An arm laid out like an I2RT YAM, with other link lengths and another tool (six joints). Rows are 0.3 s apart.
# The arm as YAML. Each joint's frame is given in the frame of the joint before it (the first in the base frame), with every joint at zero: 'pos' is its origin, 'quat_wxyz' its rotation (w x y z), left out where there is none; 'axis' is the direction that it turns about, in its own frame. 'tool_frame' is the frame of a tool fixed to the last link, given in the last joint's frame.
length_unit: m
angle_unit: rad
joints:
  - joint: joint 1
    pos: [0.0, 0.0, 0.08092]
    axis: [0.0, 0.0, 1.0]
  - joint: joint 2
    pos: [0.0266, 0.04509, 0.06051]
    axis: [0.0, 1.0, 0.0]
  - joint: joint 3
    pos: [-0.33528, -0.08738, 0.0]
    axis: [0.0, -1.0, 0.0]
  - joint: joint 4
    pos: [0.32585, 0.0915, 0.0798]
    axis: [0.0, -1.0, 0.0]
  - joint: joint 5
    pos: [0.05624, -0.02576, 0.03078]
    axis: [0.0, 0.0, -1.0]
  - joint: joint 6
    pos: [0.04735, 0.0, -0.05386]
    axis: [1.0, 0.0, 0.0]
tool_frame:
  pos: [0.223, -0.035, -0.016]
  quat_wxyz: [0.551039, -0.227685, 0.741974, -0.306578]
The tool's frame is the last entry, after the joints.
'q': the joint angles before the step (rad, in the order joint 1, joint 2, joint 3, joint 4, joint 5, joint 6). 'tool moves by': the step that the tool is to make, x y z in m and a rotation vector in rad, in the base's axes. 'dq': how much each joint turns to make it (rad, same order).
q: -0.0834 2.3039 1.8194 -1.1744 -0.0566 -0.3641
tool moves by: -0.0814 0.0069 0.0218 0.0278 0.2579 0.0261
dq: 0.0001 0.0000 -0.0087 -0.2521 -0.0004 -0.0267
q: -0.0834 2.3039 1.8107 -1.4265 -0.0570 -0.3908
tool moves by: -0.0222 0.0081 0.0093 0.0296 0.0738 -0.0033
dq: 0.0000 0.0002 -0.0039 -0.0723 -0.0229 -0.0058
